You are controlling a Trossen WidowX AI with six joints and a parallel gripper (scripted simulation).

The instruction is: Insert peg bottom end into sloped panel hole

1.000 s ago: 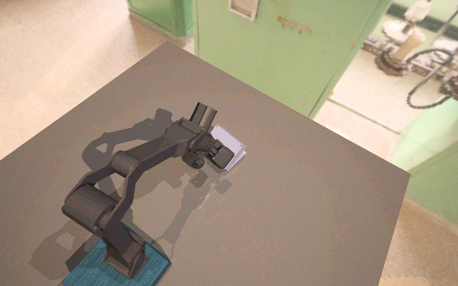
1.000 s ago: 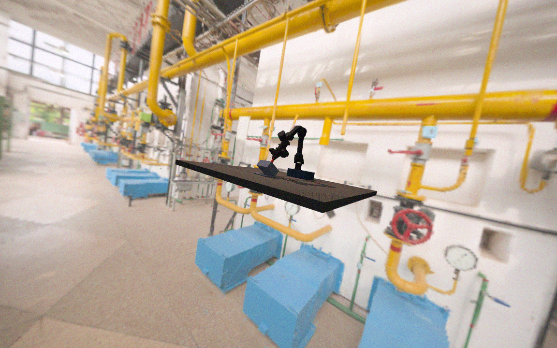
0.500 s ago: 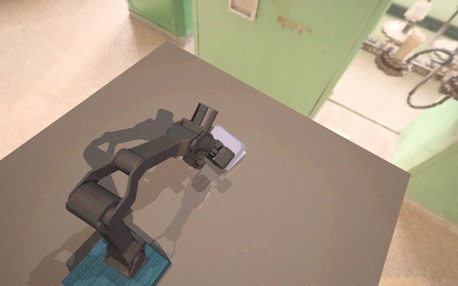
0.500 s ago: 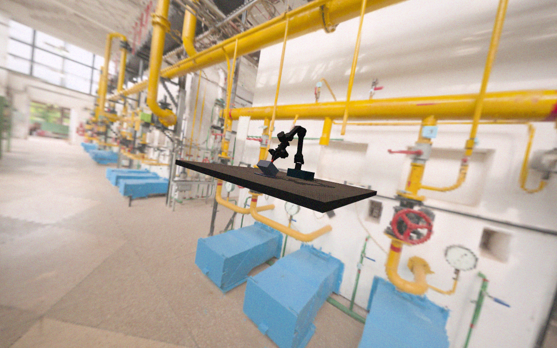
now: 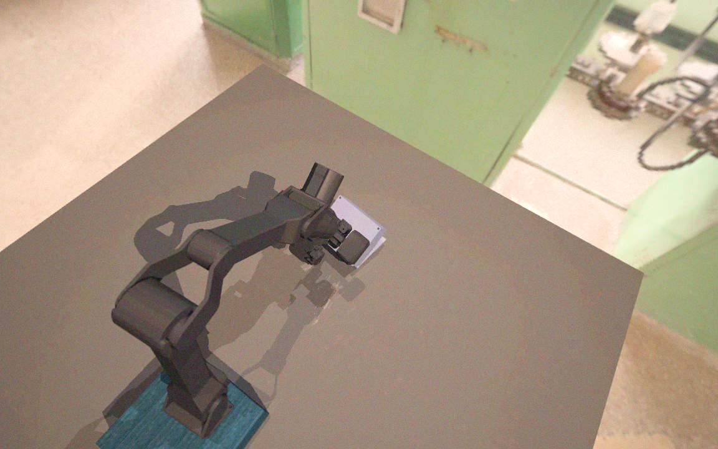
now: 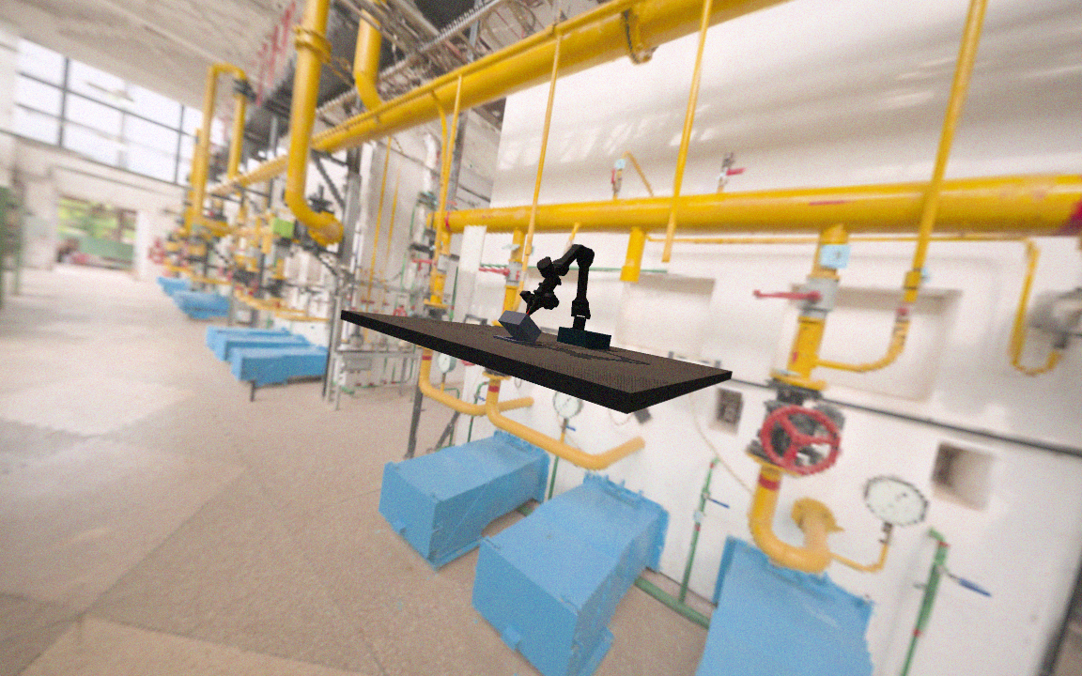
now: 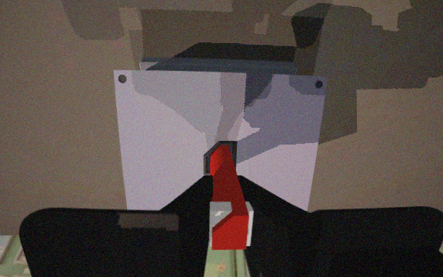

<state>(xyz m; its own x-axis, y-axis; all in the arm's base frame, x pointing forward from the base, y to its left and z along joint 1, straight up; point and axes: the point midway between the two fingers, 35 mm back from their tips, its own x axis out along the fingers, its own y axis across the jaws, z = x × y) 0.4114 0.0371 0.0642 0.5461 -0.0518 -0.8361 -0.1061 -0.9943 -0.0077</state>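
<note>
The sloped panel is 50 mm below my gripper tip and 30 mm ahead of it. Also, from my gripper tip: red square peg 10 mm behind, 10 mm above.
</note>
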